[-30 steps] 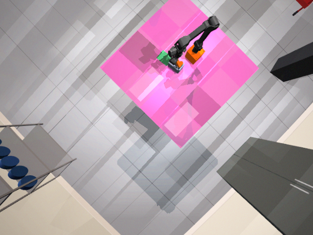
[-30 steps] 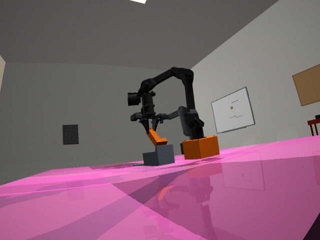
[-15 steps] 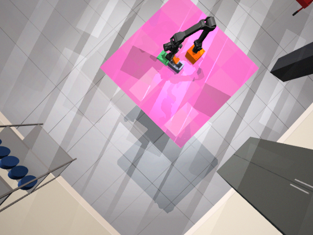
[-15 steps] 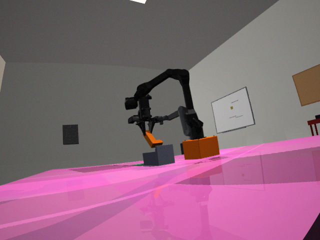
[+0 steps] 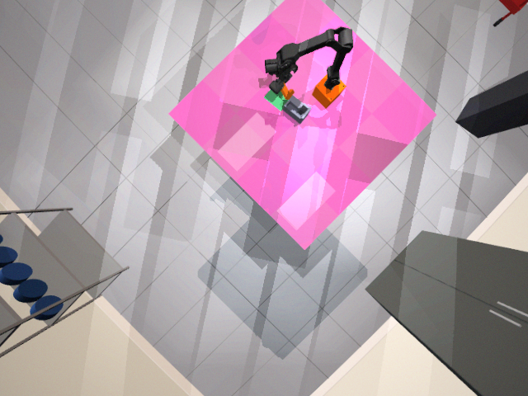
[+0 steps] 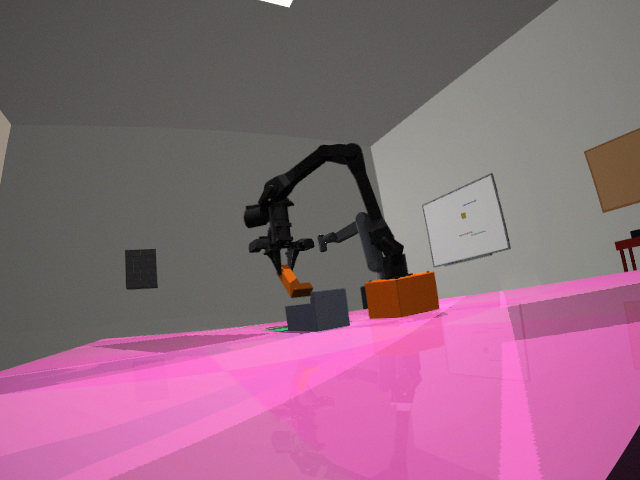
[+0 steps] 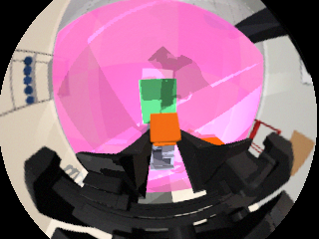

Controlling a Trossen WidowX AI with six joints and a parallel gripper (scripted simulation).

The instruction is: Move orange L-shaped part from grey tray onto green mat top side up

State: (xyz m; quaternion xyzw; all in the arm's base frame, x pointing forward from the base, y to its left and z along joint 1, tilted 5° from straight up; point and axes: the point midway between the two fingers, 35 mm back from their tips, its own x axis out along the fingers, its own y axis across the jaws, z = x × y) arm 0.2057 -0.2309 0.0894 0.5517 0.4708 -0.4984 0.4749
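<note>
My gripper tip is now 20 mm to the left of the green mat and 170 mm above it. Round my gripper tip: orange L-shaped part (10 mm behind, 30 mm to the left, 30 mm below).
</note>
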